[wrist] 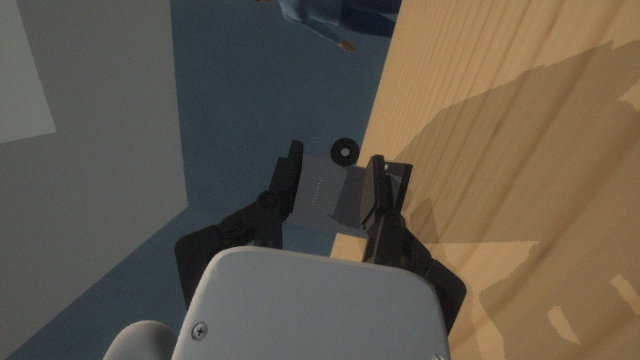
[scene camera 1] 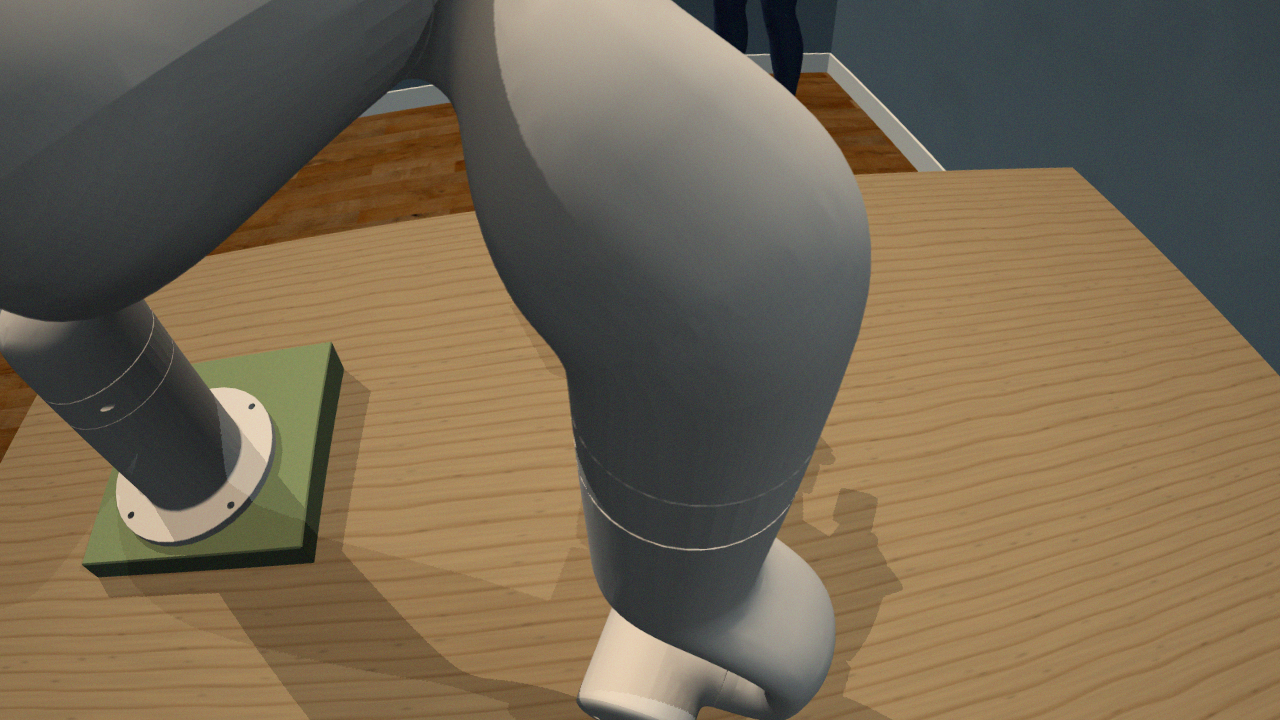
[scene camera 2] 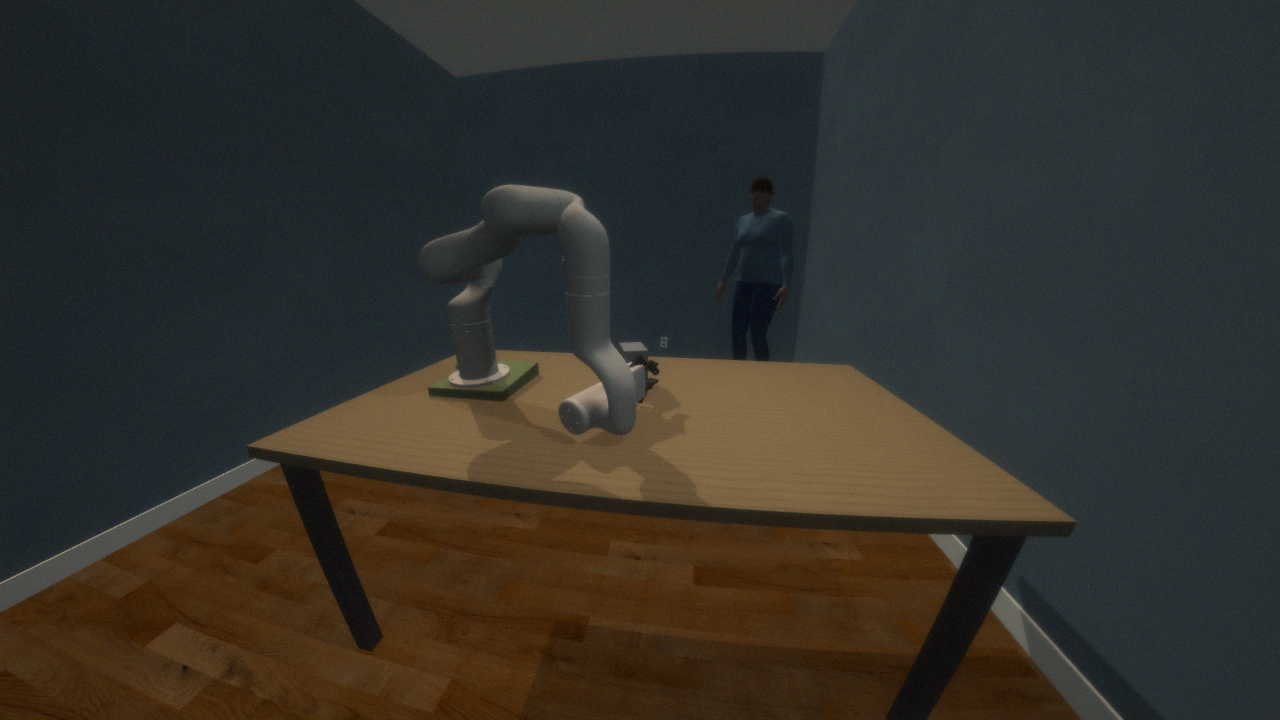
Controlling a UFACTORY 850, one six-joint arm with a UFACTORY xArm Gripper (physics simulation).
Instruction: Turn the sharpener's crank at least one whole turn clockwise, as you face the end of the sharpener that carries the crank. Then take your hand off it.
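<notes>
The sharpener (scene camera 2: 633, 346) (wrist: 317, 192) shows as a grey box beyond my fingers. In the wrist view, the crank's round black knob (wrist: 337, 155) with a pale centre shows at the box's upper right edge, and a thin, pale dotted line runs down the box's face. My gripper (wrist: 334, 161) is partly open and empty. In the wrist view its two black fingers stand left and right of the knob, and the right finger overlaps the box's right side. How deep the knob sits between the fingers, and whether they touch it, I cannot tell. The sharpener is hidden in scene camera 1.
The arm stands on a green base plate (scene camera 1: 308, 385) (scene camera 2: 526, 376) on the wooden table (scene camera 1: 1029, 358) (scene camera 2: 760, 438) (wrist: 475, 45). A person (scene camera 2: 760, 250) (wrist: 315, 15) stands beyond the table's far edge. The arm covers much of the scene camera 1 view.
</notes>
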